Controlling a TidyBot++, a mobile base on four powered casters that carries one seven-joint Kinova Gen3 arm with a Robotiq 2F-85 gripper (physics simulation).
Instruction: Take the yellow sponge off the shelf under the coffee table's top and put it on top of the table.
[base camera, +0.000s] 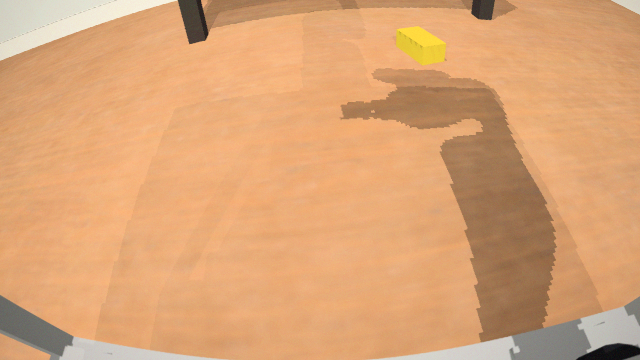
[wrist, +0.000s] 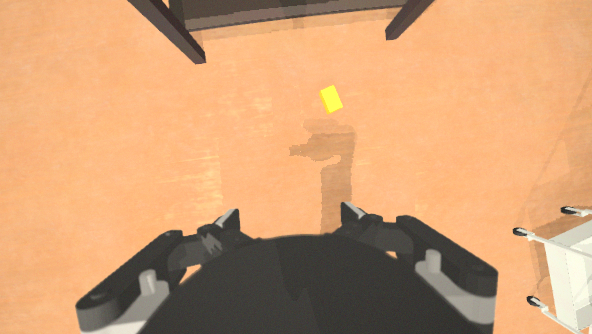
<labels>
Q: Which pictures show my gripper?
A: The wrist view only.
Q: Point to a yellow sponge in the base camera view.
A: At 425, 48
</labels>
